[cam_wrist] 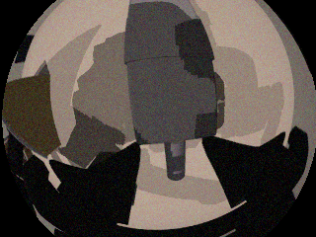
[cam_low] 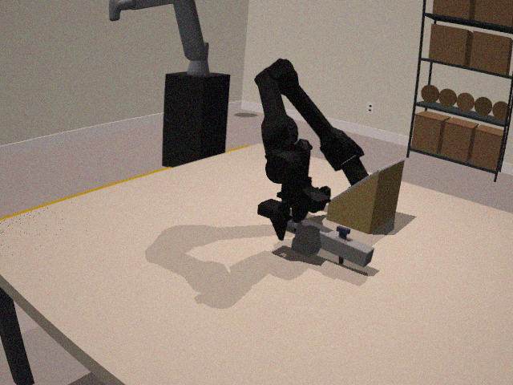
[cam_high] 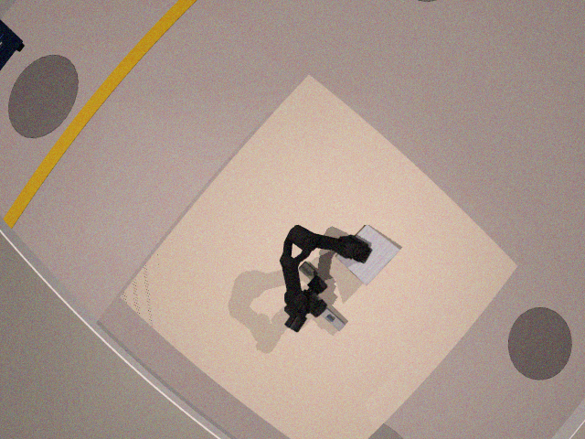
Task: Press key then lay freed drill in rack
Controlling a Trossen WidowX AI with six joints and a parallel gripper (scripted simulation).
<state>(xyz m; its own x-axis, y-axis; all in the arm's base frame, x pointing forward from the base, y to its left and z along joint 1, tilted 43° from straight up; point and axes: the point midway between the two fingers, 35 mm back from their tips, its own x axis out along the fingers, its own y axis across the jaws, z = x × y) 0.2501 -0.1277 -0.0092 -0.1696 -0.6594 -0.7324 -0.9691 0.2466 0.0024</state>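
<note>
My gripper tip is now 1 cm short of the drill, 5 cm to the right of it and 3 cm below it. Round my gripper tip: housing block: 2 cm ahead, 11 cm to the left, 2 cm above; rack: 8 cm behind, 4 cm to the right; key: 2 cm ahead, 14 cm to the left, 3 cm above.
</note>
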